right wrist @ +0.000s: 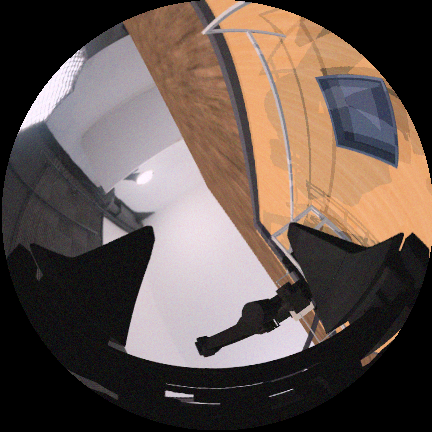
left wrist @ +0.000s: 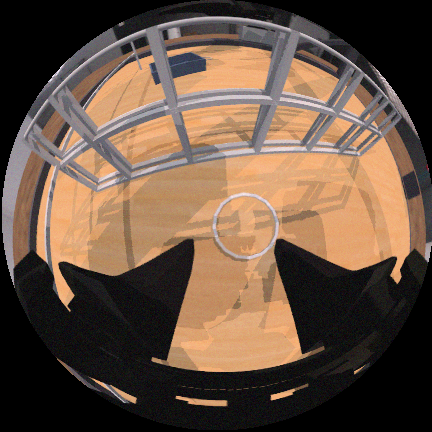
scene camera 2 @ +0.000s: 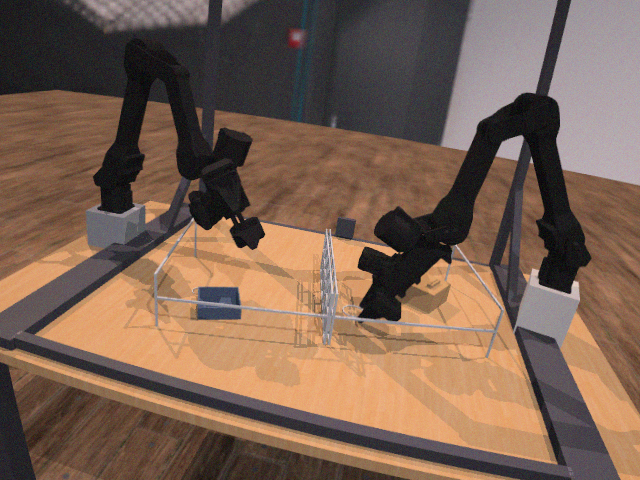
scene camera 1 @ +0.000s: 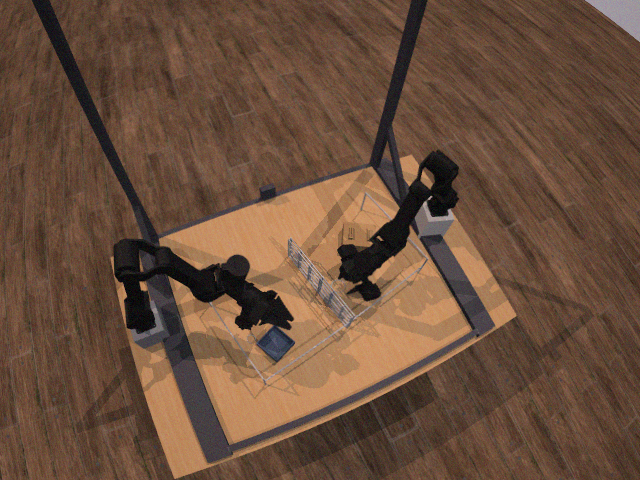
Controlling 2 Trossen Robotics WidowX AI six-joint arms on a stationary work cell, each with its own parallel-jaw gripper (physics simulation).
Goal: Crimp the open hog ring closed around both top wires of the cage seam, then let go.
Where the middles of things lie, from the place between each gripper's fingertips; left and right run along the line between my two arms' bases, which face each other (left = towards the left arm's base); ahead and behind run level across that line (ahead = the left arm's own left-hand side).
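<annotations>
The tan block [scene camera 2: 431, 292] sits 130 mm behind my left hand, 120 mm to the left of it and 20 mm above it. From that same left hand, the dark blue tray [scene camera 2: 225, 295] is 260 mm to the right, 90 mm ahead and 10 mm above.
Taking my right hand instead, the block is 340 mm to the left of it, 230 mm behind it and 150 mm below it. The tray, for its part, is 50 mm to the right of my right hand, 10 mm behind it and 160 mm below it.
</annotations>
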